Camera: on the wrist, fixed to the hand. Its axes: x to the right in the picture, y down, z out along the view.
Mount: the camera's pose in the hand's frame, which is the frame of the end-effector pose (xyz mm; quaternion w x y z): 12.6 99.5 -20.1 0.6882 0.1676 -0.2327 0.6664
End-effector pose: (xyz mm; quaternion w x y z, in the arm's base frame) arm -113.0 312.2 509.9 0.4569 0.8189 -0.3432 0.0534
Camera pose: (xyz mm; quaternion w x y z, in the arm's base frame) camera -159.7 287.0 597.4 0.0617 0.4239 -0.8793 0.2082
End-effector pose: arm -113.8 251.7 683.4 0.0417 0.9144 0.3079 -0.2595
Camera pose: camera -38.1 183.0 686.1 0.1200 0.7811 -0.4507 -0.4152
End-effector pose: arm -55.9 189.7 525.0 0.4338 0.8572 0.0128 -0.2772
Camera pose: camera -9.8 140.0 601.6 0.3426 0.6067 -0.7099 -0.1033
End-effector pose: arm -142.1 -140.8 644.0 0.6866 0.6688 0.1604 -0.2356
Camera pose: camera -76.1 -122.8 720.0 0.5548 0.6274 -0.5346 0.1129
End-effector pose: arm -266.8 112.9 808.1 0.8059 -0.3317 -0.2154 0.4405
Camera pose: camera -303.8 155.7 722.9 0.2666 -0.1343 -0.0409 0.9535
